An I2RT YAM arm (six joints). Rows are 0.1 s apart.
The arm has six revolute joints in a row. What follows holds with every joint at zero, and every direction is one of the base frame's. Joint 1 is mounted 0.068 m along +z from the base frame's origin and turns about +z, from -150 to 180 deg. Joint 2 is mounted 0.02 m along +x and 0.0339 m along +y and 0.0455 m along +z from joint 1 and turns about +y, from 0 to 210 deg. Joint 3 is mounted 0.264 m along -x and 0.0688 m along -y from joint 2 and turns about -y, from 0 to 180 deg. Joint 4 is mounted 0.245 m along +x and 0.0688 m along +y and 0.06 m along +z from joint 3 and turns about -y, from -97 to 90 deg. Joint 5 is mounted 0.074 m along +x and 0.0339 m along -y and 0.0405 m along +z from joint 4 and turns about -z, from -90 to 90 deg. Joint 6 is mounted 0.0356 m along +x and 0.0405 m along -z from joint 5 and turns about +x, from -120 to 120 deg. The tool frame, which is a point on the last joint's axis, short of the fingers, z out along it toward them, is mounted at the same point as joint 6; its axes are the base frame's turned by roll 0, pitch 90 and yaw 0 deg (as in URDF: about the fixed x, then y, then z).
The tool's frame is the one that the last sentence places.
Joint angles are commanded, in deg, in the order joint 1, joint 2, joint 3, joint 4, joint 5, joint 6. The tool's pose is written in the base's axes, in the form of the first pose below.
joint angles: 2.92 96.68 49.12 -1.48 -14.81 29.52
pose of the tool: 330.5, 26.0, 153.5, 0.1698, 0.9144, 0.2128, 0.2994
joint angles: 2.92 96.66 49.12 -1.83 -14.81 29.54
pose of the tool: 330.0, 25.9, 153.2, 0.1706, 0.9153, 0.2123, 0.2968
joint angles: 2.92 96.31 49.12 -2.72 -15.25 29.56
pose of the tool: 328.4, 26.1, 154.1, 0.1703, 0.9165, 0.2147, 0.2913
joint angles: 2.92 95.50 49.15 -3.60 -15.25 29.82
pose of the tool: 326.6, 26.0, 157.5, 0.1724, 0.9163, 0.2153, 0.2905
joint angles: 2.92 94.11 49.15 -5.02 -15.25 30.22
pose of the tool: 323.5, 25.9, 163.2, 0.1757, 0.9157, 0.2162, 0.2895
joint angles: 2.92 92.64 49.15 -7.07 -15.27 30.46
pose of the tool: 319.1, 25.7, 168.5, 0.1785, 0.9169, 0.2158, 0.2844
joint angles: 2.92 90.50 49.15 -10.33 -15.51 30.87
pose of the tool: 312.1, 25.5, 175.7, 0.1831, 0.9190, 0.2165, 0.2741
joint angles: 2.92 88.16 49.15 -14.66 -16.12 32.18
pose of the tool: 302.9, 25.3, 182.6, 0.1953, 0.9213, 0.2201, 0.2541
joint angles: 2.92 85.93 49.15 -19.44 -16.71 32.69
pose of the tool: 292.6, 25.2, 188.4, 0.2024, 0.9258, 0.2203, 0.2312
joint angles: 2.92 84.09 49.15 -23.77 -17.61 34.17
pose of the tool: 283.2, 25.2, 192.7, 0.2166, 0.9276, 0.2245, 0.2058
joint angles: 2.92 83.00 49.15 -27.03 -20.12 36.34
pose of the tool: 276.0, 26.3, 195.0, 0.2320, 0.9254, 0.2424, 0.1763
